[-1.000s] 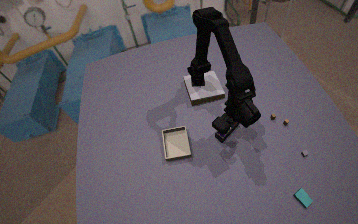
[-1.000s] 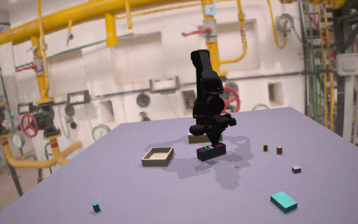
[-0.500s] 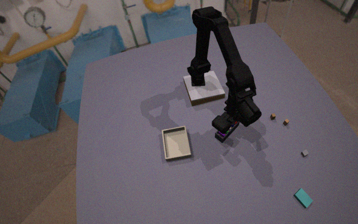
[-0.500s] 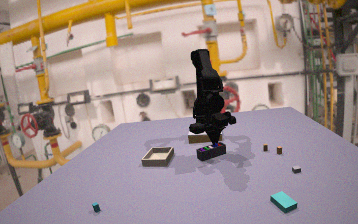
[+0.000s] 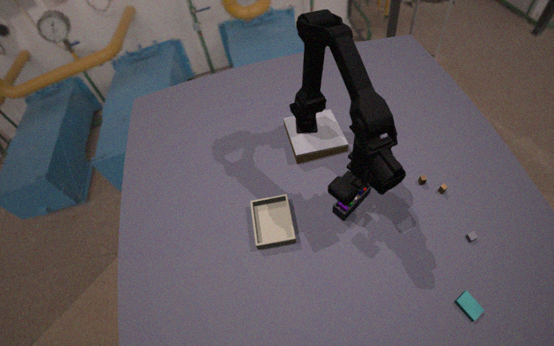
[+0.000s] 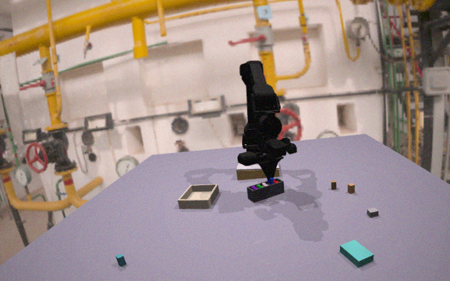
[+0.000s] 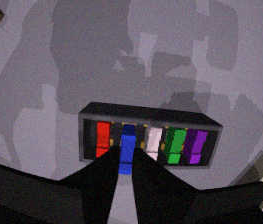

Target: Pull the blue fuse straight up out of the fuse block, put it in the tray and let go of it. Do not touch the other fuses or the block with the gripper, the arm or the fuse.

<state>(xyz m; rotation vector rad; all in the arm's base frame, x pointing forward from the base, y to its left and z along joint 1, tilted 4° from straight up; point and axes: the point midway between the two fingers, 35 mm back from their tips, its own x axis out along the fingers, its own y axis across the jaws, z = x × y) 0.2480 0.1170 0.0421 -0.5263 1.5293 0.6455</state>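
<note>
My gripper tip is now 1 cm past the red fuse, 1 cm to the right of it and 3 cm above it. Also, from my gripper tip: green fuse 3 cm ahead, 3 cm to the right, 3 cm below; blue fuse 1 cm below; white fuse 1 cm ahead, 1 cm to the right, 3 cm below.
</note>
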